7 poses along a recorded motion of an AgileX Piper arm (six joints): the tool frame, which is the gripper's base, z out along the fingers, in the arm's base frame.
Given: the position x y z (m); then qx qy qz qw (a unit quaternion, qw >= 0).
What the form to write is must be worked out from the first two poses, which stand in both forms.
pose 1, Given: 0.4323, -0.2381, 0.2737, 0.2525, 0.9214, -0.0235, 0.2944
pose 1, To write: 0.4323, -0.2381, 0.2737, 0.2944, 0.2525, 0.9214, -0.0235
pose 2, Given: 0.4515, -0.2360, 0.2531, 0.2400, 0.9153, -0.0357, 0.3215
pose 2, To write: 0.4515, -0.2360, 0.2531, 0.3215, 0.2400, 0.9153, -0.0357
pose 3, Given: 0.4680, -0.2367, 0.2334, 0.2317, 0.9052, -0.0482, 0.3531
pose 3, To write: 0.4680, -0.2367, 0.2334, 0.3531, 0.2317, 0.9052, -0.0482
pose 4, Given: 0.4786, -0.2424, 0.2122, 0.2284, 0.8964, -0.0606, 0.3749
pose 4, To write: 0.4786, -0.2424, 0.2122, 0.3749, 0.2284, 0.8964, -0.0606
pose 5, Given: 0.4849, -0.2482, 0.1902, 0.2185, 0.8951, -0.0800, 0.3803
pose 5, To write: 0.4849, -0.2482, 0.1902, 0.3803, 0.2185, 0.8951, -0.0800
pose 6, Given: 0.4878, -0.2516, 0.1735, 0.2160, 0.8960, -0.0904, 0.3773
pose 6, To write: 0.4878, -0.2516, 0.1735, 0.3773, 0.2160, 0.8960, -0.0904
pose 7, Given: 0.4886, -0.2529, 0.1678, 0.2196, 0.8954, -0.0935, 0.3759
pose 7, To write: 0.4886, -0.2529, 0.1678, 0.3759, 0.2196, 0.8954, -0.0935
